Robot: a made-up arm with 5 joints. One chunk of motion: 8 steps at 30 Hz.
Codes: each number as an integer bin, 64 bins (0 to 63) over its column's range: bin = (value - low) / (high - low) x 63, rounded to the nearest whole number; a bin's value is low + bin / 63 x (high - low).
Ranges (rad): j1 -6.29..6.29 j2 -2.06..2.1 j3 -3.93..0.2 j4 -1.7..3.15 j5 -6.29..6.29
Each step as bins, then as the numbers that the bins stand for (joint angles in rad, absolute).
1 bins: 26 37 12 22 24
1 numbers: -1.0983 0.3832 -3.1433 -0.0063 -1.4976
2 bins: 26 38 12 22 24
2 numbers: -1.0983 0.4492 -3.1433 -0.0063 -1.4976
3 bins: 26 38 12 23 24
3 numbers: -1.0983 0.4492 -3.1433 0.0706 -1.4976
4 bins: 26 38 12 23 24
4 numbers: -1.0983 0.4492 -3.1433 0.0706 -1.4976
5 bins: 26 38 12 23 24
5 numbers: -1.0983 0.4492 -3.1433 0.0706 -1.4976
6 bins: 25 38 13 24 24
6 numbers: -1.2979 0.4492 -3.0778 0.1476 -1.4976
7 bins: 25 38 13 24 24
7 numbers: -1.2979 0.4492 -3.0778 0.1476 -1.4976
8 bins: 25 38 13 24 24
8 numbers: -1.2979 0.4492 -3.0778 0.1476 -1.4976
